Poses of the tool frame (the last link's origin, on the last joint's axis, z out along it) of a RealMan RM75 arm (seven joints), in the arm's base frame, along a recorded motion.
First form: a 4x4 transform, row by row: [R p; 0 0 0 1], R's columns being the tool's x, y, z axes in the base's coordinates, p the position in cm. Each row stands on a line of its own.
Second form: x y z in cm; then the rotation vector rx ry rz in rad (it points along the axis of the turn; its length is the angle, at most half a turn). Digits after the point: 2 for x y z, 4 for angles.
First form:
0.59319 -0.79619 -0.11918 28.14
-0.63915 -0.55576 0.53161 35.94
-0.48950 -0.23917 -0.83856 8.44
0 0 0 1
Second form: 28.14 35.94 8.44 -2.3865 1.1466 0.4862
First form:
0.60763 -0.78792 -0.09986 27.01
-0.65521 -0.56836 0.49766 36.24
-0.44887 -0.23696 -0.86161 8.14
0 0 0 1
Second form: 27.01 36.24 8.14 -2.4220 1.1507 0.4375
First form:
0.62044 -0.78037 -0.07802 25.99
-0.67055 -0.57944 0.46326 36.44
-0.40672 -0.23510 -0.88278 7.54
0 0 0 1
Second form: 25.99 36.44 7.54 -2.4555 1.1557 0.3861
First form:
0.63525 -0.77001 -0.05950 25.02
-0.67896 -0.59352 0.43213 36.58
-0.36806 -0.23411 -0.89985 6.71
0 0 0 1
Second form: 25.02 36.58 6.71 -2.4878 1.1522 0.3400
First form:
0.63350 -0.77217 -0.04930 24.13
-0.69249 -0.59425 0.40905 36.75
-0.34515 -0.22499 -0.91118 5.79
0 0 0 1
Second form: 24.13 36.75 5.79 -2.5047 1.1687 0.3147
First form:
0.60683 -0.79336 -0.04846 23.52
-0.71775 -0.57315 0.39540 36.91
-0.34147 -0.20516 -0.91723 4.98
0 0 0 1
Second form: 23.52 36.91 4.98 -2.4993 1.2194 0.3147
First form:
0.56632 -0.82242 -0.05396 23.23
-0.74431 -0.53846 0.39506 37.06
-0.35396 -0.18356 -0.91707 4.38
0 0 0 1
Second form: 23.23 37.06 4.38 -2.4744 1.2829 0.3340
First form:
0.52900 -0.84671 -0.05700 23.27
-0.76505 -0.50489 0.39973 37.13
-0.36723 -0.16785 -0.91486 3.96
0 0 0 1
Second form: 23.27 37.13 3.96 -2.4459 1.3369 0.3519
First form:
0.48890 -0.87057 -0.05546 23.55
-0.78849 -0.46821 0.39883 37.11
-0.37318 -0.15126 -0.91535 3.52
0 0 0 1
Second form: 23.55 37.11 3.52 -2.4180 1.3966 0.3608
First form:
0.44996 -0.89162 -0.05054 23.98
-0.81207 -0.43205 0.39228 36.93
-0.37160 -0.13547 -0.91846 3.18
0 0 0 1
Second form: 23.98 36.93 3.18 -2.3936 1.4562 0.3608
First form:
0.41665 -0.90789 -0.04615 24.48
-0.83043 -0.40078 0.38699 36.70
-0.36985 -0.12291 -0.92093 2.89
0 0 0 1
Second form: 24.48 36.70 2.89 -2.3717 1.5056 0.3603
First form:
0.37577 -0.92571 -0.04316 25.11
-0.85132 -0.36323 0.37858 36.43
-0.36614 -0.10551 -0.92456 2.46
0 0 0 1
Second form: 25.11 36.43 2.46 -2.3466 1.5656 0.3606
